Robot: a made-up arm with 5 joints. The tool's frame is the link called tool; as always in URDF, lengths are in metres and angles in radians. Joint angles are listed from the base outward.
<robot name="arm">
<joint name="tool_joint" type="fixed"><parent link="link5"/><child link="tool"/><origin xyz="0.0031 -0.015 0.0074" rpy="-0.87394 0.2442 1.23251"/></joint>
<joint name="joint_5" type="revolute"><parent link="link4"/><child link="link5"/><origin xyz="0.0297 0.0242 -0.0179"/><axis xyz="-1 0 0"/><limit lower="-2.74" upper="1.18"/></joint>
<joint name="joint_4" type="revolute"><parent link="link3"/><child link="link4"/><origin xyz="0.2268 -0.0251 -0.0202"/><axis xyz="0 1 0"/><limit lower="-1.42" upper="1.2"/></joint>
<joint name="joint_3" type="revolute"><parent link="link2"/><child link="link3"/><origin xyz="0.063 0.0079 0.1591"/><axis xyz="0 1 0"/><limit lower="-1.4" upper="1.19"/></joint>
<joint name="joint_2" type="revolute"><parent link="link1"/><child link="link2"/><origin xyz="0.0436 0.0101 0.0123"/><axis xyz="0 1 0"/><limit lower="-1.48" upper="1.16"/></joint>
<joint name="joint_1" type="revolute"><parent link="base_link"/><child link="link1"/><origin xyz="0.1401 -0.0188 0.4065"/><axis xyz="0 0 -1"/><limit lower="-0.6" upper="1.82"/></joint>
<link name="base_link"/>
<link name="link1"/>
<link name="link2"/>
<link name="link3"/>
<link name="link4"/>
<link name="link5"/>
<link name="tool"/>
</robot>
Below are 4 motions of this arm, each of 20 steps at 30 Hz.
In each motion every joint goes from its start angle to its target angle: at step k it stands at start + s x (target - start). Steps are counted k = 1, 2, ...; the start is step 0. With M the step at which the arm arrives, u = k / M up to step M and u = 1 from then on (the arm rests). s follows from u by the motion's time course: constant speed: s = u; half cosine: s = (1 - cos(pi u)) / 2; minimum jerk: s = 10 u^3 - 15 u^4 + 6 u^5.
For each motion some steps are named. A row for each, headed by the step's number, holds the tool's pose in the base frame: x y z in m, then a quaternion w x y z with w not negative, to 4 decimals.
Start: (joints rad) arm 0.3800 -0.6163 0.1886 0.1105 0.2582
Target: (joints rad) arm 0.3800 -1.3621 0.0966 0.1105 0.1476
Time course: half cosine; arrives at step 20
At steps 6, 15, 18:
6: 0.3357 -0.0924 0.6974 0.6835 -0.6461 -0.1213 0.3174
15: 0.1864 -0.0335 0.7503 0.5703 -0.7525 -0.2853 0.1647
18: 0.1561 -0.0216 0.7506 0.5427 -0.7669 -0.3145 0.1359

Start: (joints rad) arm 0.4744 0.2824 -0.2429 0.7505 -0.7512
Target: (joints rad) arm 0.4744 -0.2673 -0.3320 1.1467 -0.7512
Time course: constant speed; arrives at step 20
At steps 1, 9, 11, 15, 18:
1: 0.4775 -0.1908 0.4957 0.9637 0.0601 -0.0323 0.2580
9: 0.4503 -0.1769 0.5734 0.9625 0.0275 -0.0681 0.2610
11: 0.4409 -0.1720 0.5915 0.9619 0.0194 -0.0770 0.2617
15: 0.4192 -0.1609 0.6256 0.9601 0.0031 -0.0949 0.2629
18: 0.4006 -0.1514 0.6491 0.9585 -0.0092 -0.1082 0.2637

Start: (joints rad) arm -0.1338 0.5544 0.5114 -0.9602 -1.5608
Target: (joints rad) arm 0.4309 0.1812 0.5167 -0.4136 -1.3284
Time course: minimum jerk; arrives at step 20
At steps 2, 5, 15, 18, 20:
2: 0.4388 0.0295 0.2772 0.7926 0.2502 -0.4455 0.3326
5: 0.4438 0.0133 0.2851 0.8070 0.2319 -0.4420 0.3157
15: 0.4386 -0.1283 0.3546 0.9039 0.0983 -0.3850 0.1586
18: 0.4322 -0.1444 0.3633 0.9125 0.0851 -0.3753 0.1383
20: 0.4316 -0.1458 0.3641 0.9133 0.0840 -0.3744 0.1365

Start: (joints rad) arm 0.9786 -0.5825 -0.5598 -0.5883 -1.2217
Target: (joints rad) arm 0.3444 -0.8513 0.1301 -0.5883 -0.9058
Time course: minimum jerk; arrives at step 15
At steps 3, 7, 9, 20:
3: 0.2311 -0.1357 0.8173 0.3111 -0.6253 -0.6945 0.1732
7: 0.2683 -0.1223 0.7871 0.3731 -0.5525 -0.7229 0.1814
9: 0.2898 -0.1064 0.7641 0.4120 -0.5050 -0.7317 0.1996
20: 0.3120 -0.0783 0.7308 0.4575 -0.4446 -0.7324 0.2378

